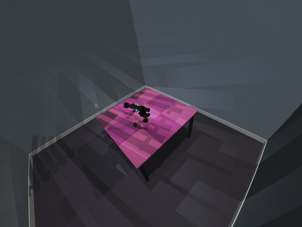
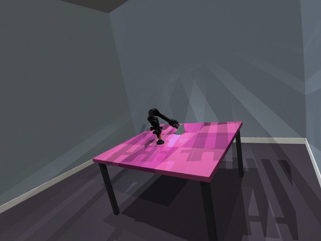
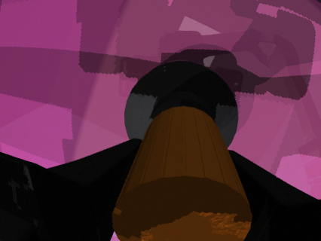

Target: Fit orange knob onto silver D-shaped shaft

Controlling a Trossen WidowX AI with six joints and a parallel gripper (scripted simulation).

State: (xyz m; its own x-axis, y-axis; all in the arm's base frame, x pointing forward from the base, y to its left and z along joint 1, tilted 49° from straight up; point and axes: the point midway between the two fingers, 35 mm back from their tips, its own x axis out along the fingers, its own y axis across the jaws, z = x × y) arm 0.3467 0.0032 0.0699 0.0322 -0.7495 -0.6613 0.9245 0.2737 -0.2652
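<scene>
The orange knob lies 30 mm above my gripper tip. From my gripper tip the other things lie so: round black pedestal (40 mm below).
</scene>
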